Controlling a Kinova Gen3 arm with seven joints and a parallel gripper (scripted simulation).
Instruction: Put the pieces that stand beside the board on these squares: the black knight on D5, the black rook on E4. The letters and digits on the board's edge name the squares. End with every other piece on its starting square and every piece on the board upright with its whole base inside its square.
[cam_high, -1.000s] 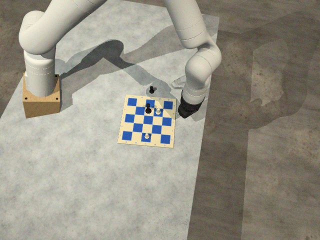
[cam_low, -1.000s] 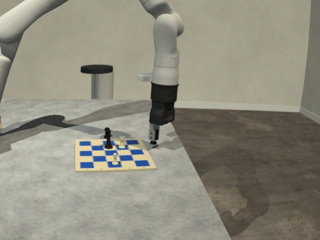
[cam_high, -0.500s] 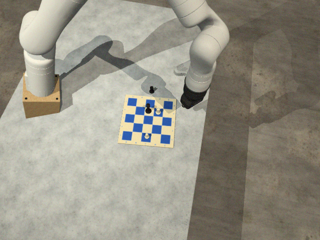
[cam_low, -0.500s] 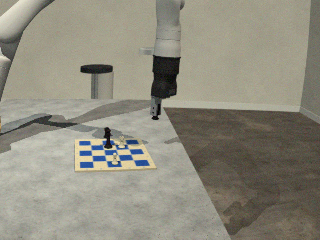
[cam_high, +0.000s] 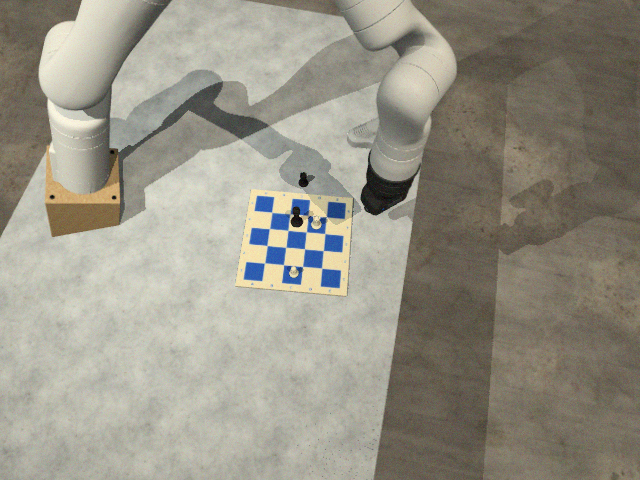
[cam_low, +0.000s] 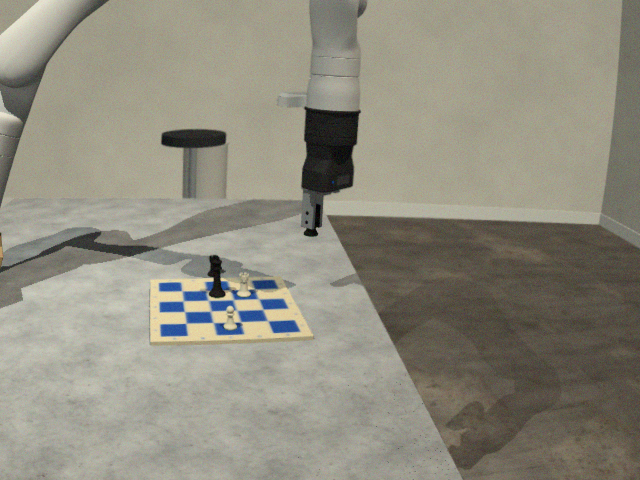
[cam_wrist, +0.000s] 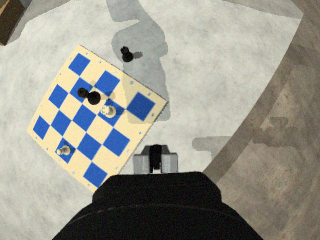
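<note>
The white rook lies 100 mm behind my hand and 110 mm below it. The rest, counted from my hand: white pawn (130 mm behind, 110 mm to the right, 110 mm below); then cream chessboard (140 mm behind, 40 mm to the right, 130 mm below); then black rook (140 mm behind, 100 mm to the left, 110 mm below).
</note>
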